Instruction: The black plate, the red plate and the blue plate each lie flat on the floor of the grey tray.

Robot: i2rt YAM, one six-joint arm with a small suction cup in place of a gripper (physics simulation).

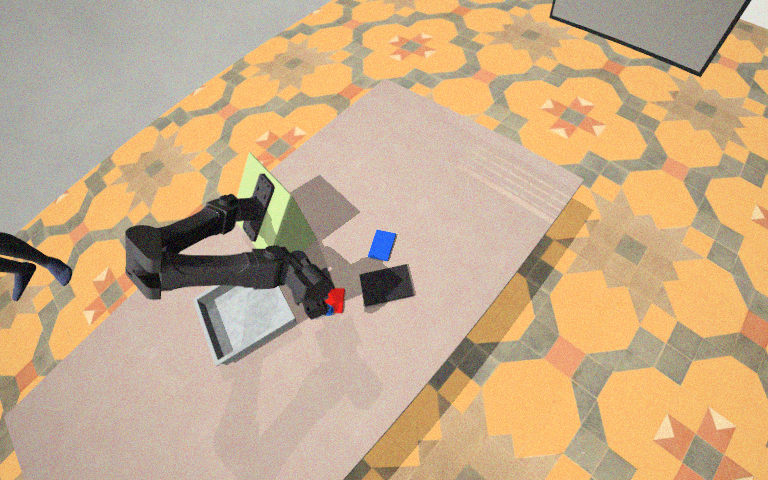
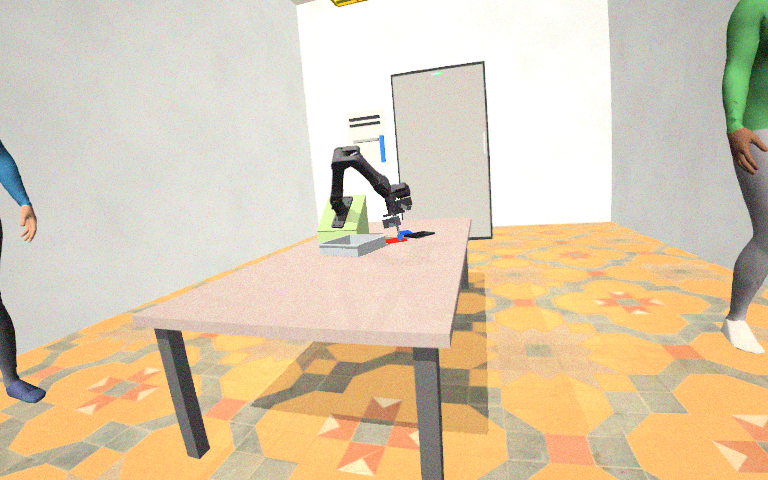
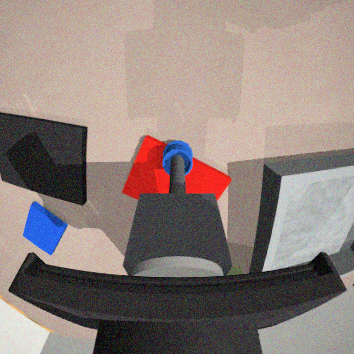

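My suction cup sits on the red plate, near the plate's far edge, and holds it. The plate is low at the table top; I cannot tell whether it is clear of the surface. It is just right of the grey tray, outside it. The tray has nothing on its floor. The black plate lies flat on the table to the right of the red plate. The blue plate lies flat on the table behind the black one.
The arm is mounted on a light green wedge behind the tray. The tray has raised walls on all sides. The table's long right edge is well beyond the plates.
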